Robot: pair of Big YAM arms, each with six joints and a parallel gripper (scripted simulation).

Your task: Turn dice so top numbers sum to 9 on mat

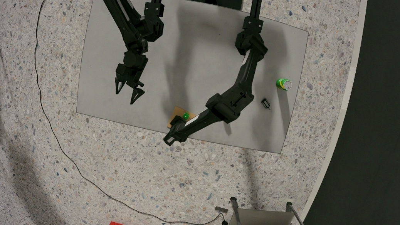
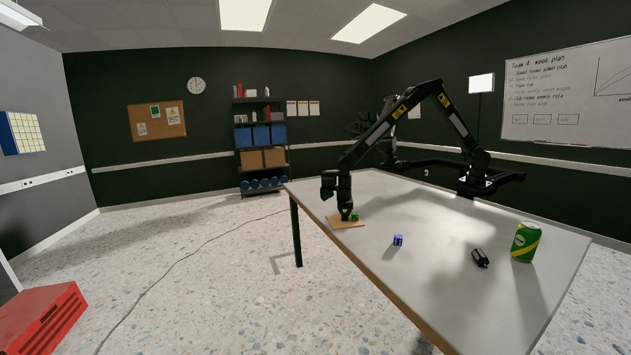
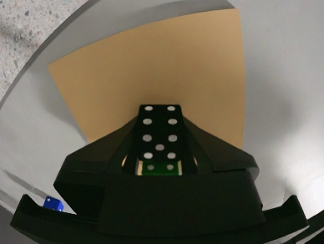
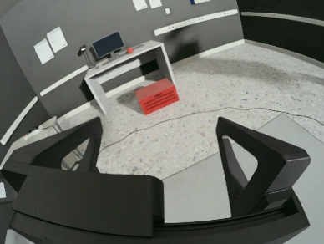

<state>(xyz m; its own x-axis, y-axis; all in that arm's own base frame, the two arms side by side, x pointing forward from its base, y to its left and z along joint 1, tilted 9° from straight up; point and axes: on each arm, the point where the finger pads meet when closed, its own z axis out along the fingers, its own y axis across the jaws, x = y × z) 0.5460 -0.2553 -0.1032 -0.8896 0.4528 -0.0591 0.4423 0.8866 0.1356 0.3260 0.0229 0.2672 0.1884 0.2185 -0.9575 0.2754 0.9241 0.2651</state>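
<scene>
The black die lies 1 cm above my left hand. The rest, counted from my left hand: blue die (6 cm behind, 26 cm to the left); then brown square mat (1 cm below); then green die (4 cm behind, 2 cm to the left).
</scene>
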